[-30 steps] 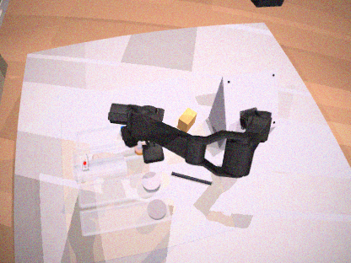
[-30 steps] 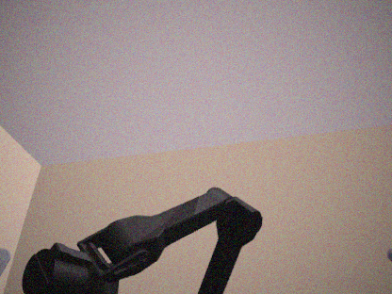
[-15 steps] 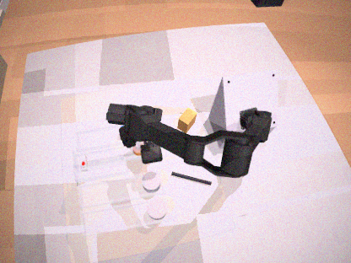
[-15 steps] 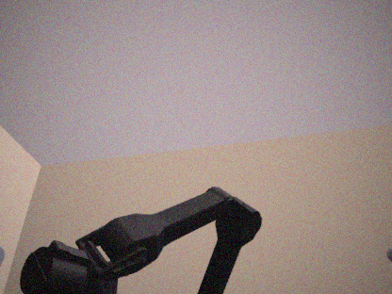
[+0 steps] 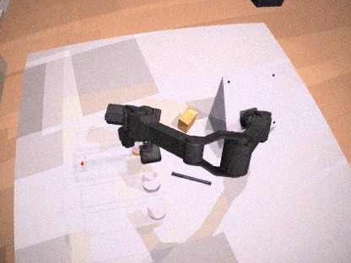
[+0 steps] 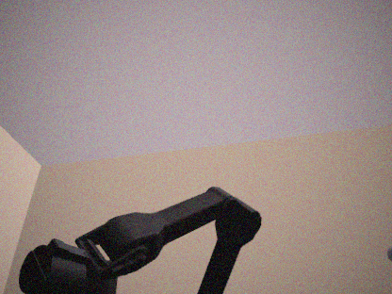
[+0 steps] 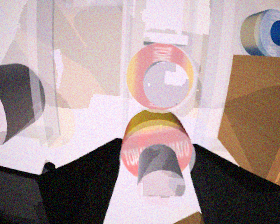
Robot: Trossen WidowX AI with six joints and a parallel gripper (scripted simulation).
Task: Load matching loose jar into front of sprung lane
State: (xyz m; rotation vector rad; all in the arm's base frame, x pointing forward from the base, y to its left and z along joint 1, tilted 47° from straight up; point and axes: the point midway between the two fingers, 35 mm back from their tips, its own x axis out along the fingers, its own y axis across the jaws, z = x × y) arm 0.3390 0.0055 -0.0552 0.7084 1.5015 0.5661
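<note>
The sprung lane lies 150 mm ahead of my gripper tip, 30 mm below it and 10 mm to the left of it. From my gripper tip the other things lie so: black rod (140 mm to the left, 110 mm behind, 40 mm below); red dot (230 mm ahead, 20 mm to the left, 20 mm above).
</note>
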